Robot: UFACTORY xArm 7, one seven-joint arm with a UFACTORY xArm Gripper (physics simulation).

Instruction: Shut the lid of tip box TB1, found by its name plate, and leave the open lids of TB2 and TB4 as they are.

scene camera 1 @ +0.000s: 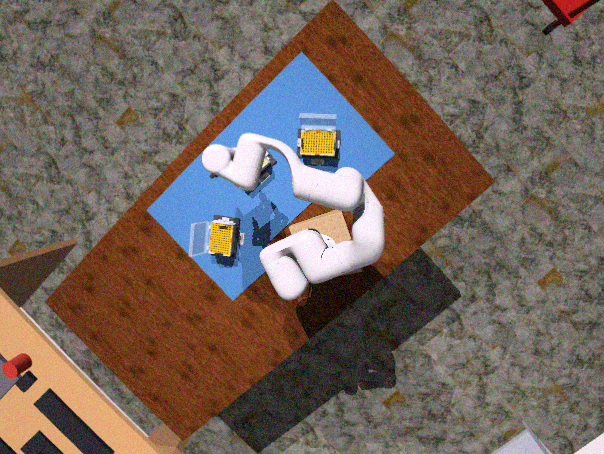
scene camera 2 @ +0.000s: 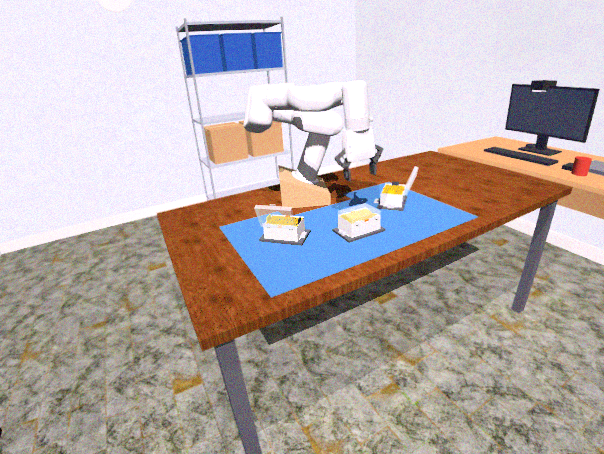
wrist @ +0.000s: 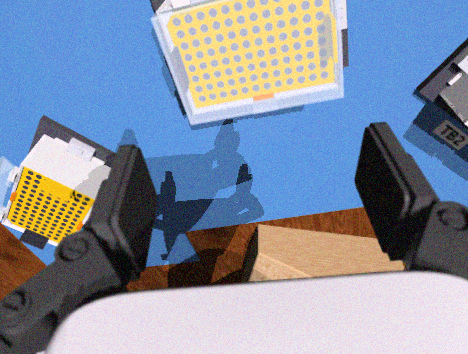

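Seen in the pictures: gripper, between the fingertips: [scene camera 2: 360,177] [wrist: 253,162]; arm's base, origin of its link: [scene camera 2: 304,178].
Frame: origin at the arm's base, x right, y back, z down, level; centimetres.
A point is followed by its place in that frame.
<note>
The middle tip box [scene camera 1: 267,162] @(x -0.7, y -37.2, z 0.8 cm) [scene camera 2: 359,227] @(x -5.1, y -45.0, z 4.6 cm) [wrist: 255,55] @(x -7.1, y -40.6, z 0.7 cm) has its clear lid lying down over the yellow tip rack; its name plate does not show, but it fits TB1 by elimination. TB2 [scene camera 1: 318,143] [scene camera 2: 283,231] @(x 19.4, y -38.2, z 4.3 cm) [wrist: 457,97] @(x 11.2, y -34.5, z 5.5 cm), with its plate readable in the wrist view, has its clear lid [scene camera 1: 318,119] @(x 22.2, y -40.1, z -1.9 cm) [scene camera 2: 274,210] @(x 22.2, y -41.7, z -5.3 cm) standing open. The third box [scene camera 1: 223,237] @(x -30.0, y -22.6, z 2.7 cm) [scene camera 2: 392,200] [wrist: 52,200] @(x -30.0, y -24.3, z 2.8 cm), its plate unreadable, also has an open lid [scene camera 1: 199,239] @(x -37.0, y -26.6, z -0.9 cm) [scene camera 2: 412,180] @(x -33.5, y -32.1, z -3.9 cm). My gripper [scene camera 2: 360,176] @(x -7.2, y -41.1, z -11.4 cm) [wrist: 253,162] @(x -7.2, y -41.1, z -11.4 cm) is open and empty, above and on the base side of the middle box; the arm hides it in scene camera 1.
The boxes stand on a blue mat [scene camera 1: 300,80] @(x 24.1, y -56.8, z 8.5 cm) [scene camera 2: 300,270] @(x 19.1, y -56.4, z 8.4 cm) [wrist: 90,75] @(x -23.4, y -36.2, z 8.5 cm) on the wooden table [scene camera 1: 150,320] @(x -79.8, y -8.8, z 8.7 cm) [scene camera 2: 210,290] @(x 45.1, y -56.3, z 8.8 cm). The arm's wooden base block [scene camera 1: 325,225] @(x 5.7, y -7.7, z -1.7 cm) [scene camera 2: 300,192] @(x 5.3, y -10.9, z 2.0 cm) [wrist: 320,250] @(x 1.4, y -11.6, z 5.4 cm) is behind the mat. A desk [scene camera 2: 480,145] with a monitor [scene camera 2: 550,112] stands beyond the table.
</note>
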